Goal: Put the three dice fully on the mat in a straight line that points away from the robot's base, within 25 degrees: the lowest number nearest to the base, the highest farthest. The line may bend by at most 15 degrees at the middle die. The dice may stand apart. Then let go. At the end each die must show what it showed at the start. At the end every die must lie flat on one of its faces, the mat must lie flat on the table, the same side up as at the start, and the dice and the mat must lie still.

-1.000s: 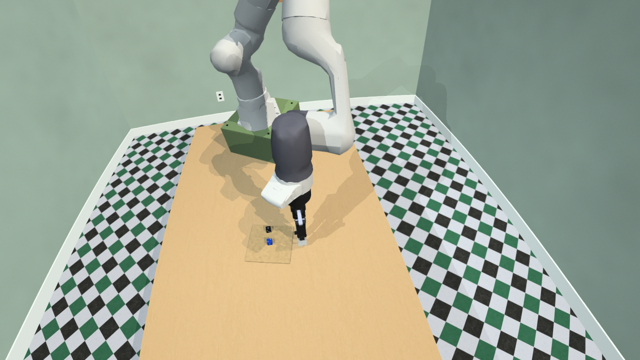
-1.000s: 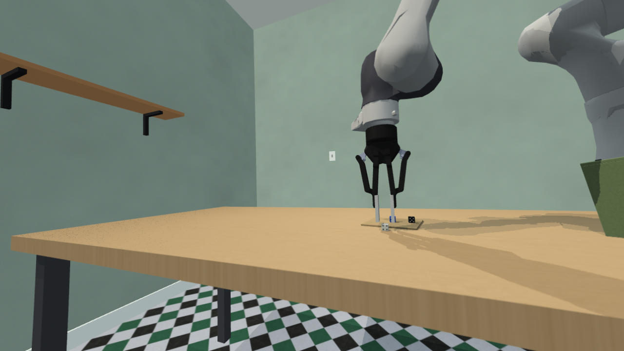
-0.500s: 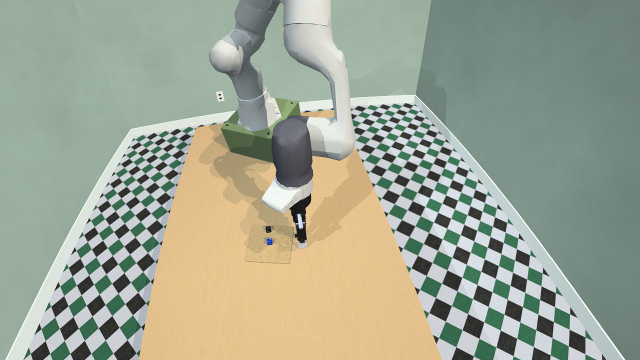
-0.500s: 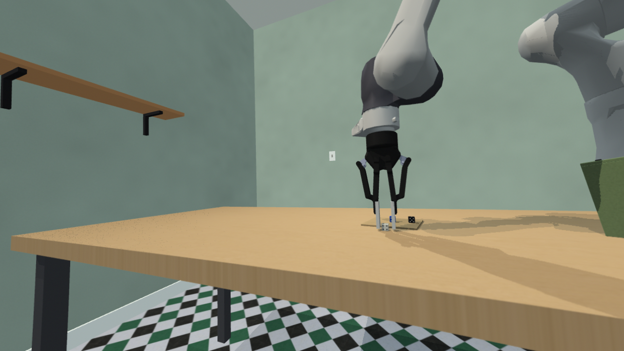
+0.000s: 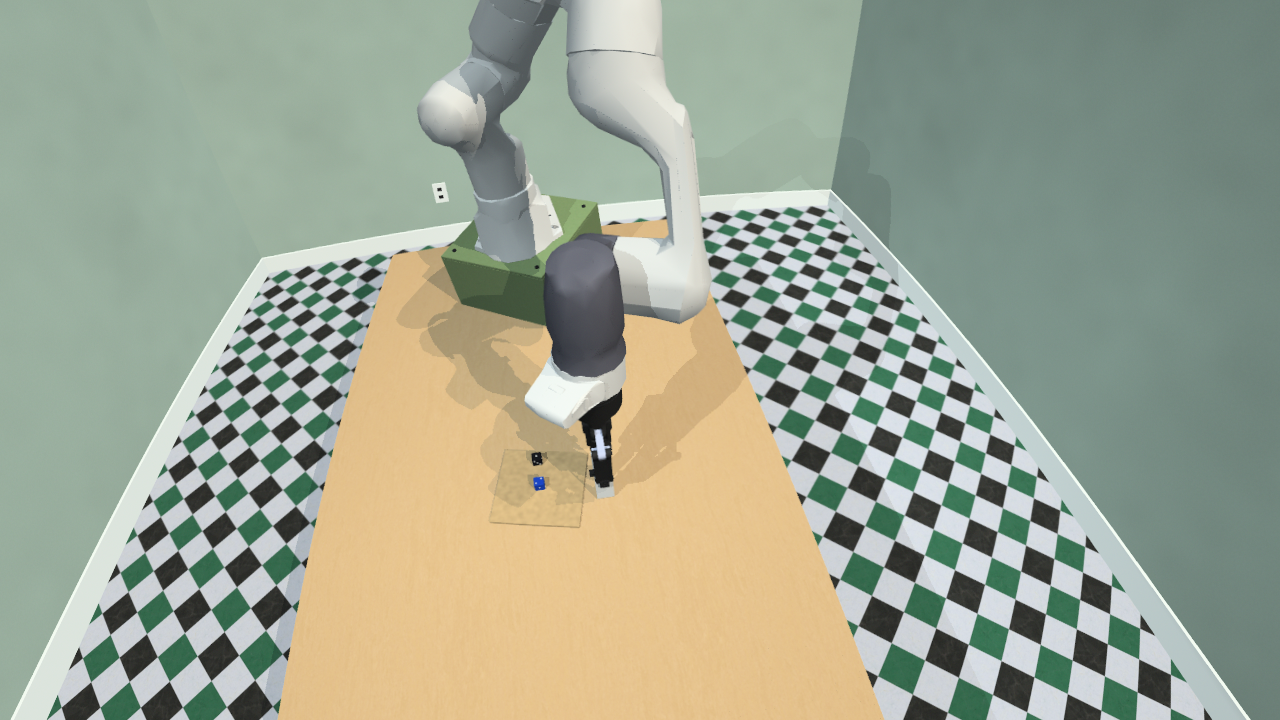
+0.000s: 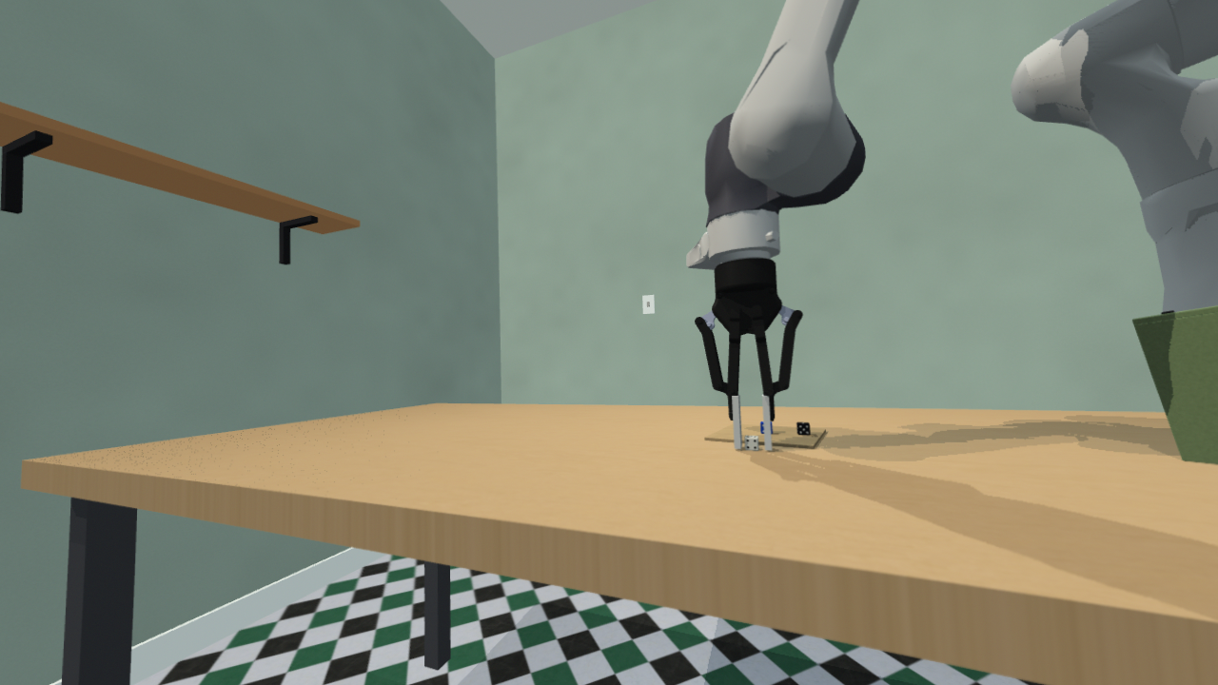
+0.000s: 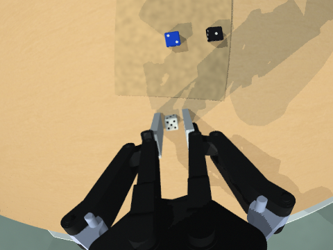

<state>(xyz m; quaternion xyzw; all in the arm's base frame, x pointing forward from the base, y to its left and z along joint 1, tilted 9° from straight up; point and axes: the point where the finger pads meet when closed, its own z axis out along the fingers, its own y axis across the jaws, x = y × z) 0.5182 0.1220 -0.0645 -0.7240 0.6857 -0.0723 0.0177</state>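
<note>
Right now the white die is 30 mm below my hand. From my hand the other things lie so: black die: 100 mm to the right, 60 mm behind, 20 mm below; blue die: 100 mm to the right, 20 mm below, 10 mm behind; tan mat: 100 mm to the right, 30 mm below, 10 mm behind.
</note>
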